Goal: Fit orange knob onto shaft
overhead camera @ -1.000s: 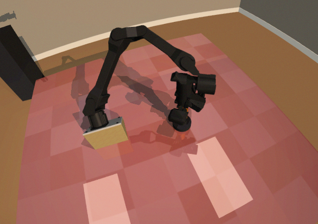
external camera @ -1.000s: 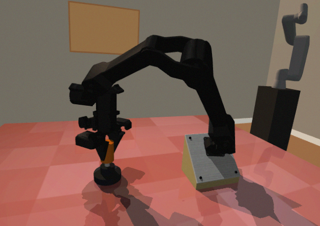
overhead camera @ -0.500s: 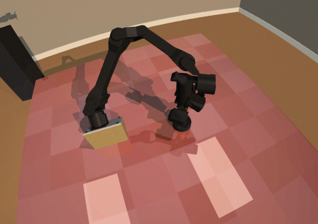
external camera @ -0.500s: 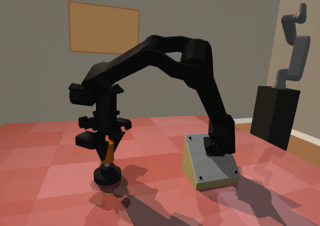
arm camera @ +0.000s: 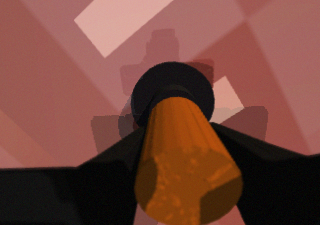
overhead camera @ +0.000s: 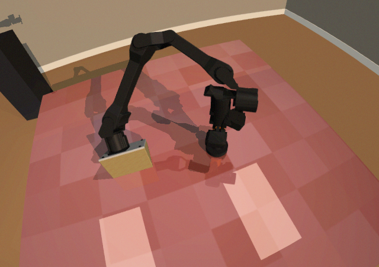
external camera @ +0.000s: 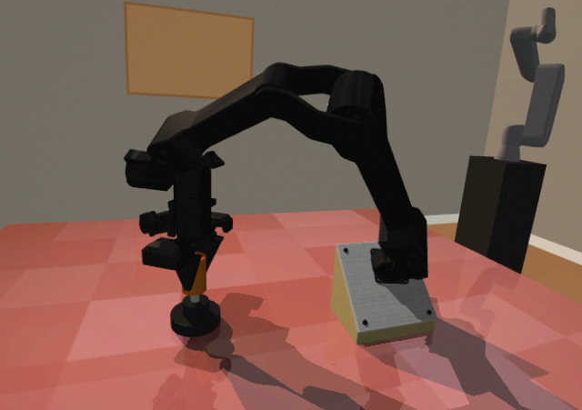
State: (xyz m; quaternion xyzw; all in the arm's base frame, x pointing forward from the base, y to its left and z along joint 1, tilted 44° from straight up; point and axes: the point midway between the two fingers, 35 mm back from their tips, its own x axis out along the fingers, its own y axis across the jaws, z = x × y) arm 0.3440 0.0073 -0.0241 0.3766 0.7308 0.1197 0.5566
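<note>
My gripper tip is 30 mm below the orange knob. From my gripper tip the other things lie so: pedestal: 40 mm below.
</note>
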